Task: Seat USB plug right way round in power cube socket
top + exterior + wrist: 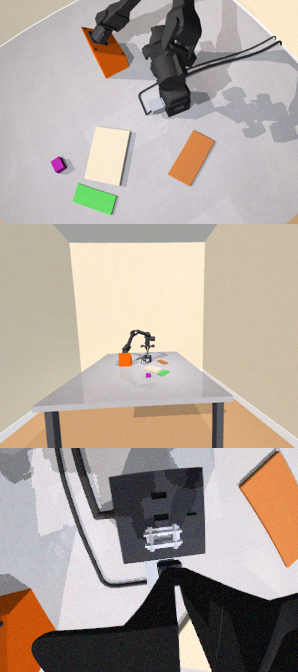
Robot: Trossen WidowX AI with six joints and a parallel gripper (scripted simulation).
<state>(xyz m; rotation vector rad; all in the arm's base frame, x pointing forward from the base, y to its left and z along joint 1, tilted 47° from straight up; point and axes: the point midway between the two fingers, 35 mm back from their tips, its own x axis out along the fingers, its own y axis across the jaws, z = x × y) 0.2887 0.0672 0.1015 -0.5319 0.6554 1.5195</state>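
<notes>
My gripper tip is 2 cm above the dark USB plug. Round my gripper tip: white-framed socket 1 cm to the left, 6 cm below; orange plastic piece 19 cm ahead, 1 cm to the right, 13 cm below; cream slab 7 cm ahead, 25 cm to the right, 13 cm below.
</notes>
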